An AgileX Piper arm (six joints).
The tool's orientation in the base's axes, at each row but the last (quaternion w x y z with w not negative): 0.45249 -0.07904 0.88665 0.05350; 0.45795 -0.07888 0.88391 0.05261; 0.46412 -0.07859 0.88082 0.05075; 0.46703 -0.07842 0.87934 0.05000
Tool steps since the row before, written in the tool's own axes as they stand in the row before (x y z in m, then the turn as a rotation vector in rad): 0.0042 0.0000 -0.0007 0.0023 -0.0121 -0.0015; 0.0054 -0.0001 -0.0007 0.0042 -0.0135 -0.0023; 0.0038 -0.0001 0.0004 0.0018 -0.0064 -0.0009; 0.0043 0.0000 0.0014 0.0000 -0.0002 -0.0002
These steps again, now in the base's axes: -0.0030 -0.0005 -0.0030 -0.0002 -0.0123 -0.0013; -0.0036 -0.0007 -0.0040 -0.0017 -0.0140 -0.0024; -0.0018 -0.0004 -0.0034 -0.0005 -0.0066 -0.0011; -0.0012 -0.0002 -0.0043 -0.0001 -0.0002 0.0001
